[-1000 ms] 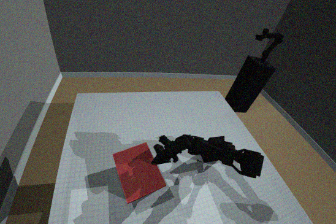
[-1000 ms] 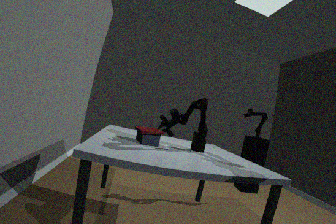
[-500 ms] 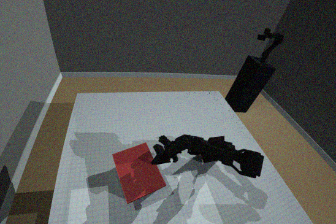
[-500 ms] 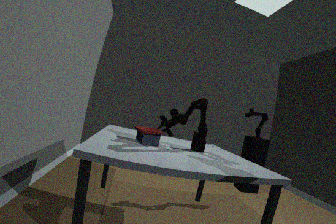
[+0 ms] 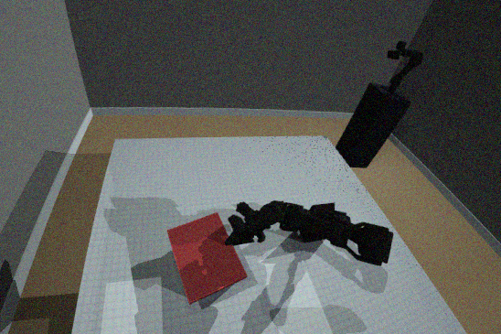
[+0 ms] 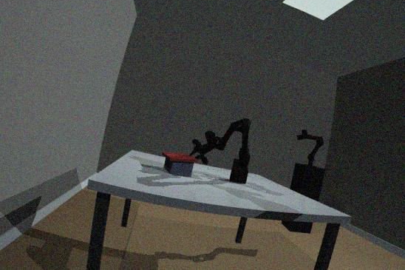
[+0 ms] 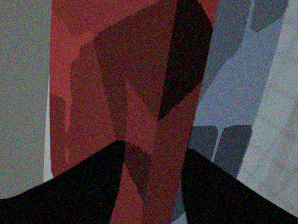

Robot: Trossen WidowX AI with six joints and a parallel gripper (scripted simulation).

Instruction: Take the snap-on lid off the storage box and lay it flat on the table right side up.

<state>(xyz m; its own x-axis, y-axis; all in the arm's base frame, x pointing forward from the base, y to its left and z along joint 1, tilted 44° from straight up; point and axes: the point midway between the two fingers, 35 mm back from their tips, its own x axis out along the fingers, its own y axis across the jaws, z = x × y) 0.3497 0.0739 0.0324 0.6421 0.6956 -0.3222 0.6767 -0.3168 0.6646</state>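
Right now the red lid is 7 cm ahead of my gripper tip and 3 cm to the left of it. From my gripper tip the other things lie so: storage box (7 cm ahead, 6 cm below, 3 cm to the left).
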